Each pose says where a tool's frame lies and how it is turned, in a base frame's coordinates. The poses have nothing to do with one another.
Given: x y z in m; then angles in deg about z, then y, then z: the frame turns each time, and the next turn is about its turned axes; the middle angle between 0 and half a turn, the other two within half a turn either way.
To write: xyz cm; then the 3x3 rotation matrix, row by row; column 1 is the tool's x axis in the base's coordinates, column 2 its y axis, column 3 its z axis. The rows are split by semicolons. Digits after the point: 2 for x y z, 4 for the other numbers.
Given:
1: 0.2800, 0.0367, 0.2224, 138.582, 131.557, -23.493
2: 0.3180, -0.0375, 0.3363, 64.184, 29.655, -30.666
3: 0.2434, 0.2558, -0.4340, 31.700, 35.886, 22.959
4: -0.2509, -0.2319, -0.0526, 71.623, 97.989, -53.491
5: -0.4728, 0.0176, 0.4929, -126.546, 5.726, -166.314
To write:
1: 28.00, 3.67, 22.24; 0.7199, -0.4084, -0.5611; -0.1035, -0.8627, 0.4950; -0.6863, -0.2983, -0.6634
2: 31.80, -3.75, 33.63; 0.7846, -0.5813, 0.2155; 0.4508, 0.7736, 0.4454; -0.4256, -0.2524, 0.8690
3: 24.34, 25.58, -43.40; 0.4297, -0.7527, 0.4987; 0.7239, 0.6173, 0.3080; -0.5397, 0.2287, 0.8102
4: -25.09, -23.19, -5.26; 0.7367, -0.5998, 0.3122; -0.3319, 0.0816, 0.9398; -0.5892, -0.7960, -0.1390
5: -47.28, 1.76, 49.29; 0.3856, -0.9208, -0.0594; 0.9176, 0.3894, -0.0802; 0.0969, -0.0236, 0.9950
